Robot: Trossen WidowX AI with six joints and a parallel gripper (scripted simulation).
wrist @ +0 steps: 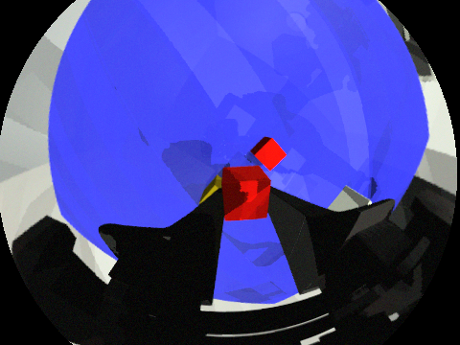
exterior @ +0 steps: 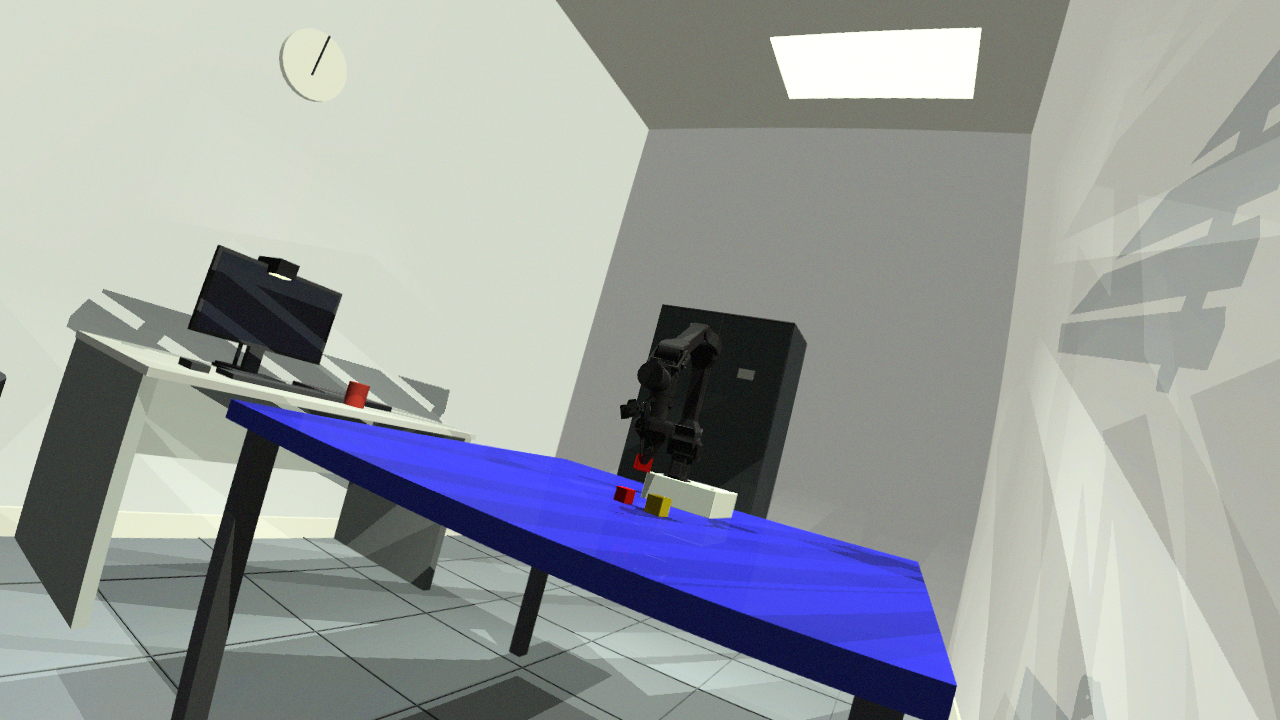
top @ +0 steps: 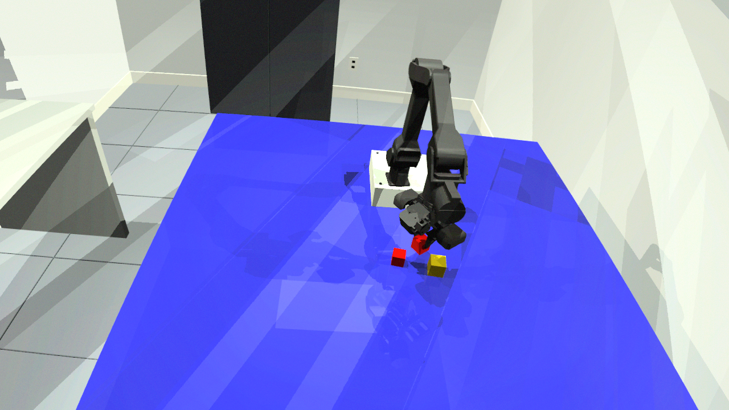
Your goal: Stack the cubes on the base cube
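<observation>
The yellow cube lies 6 cm to the left of my gripper tip and 8 cm below it.
</observation>
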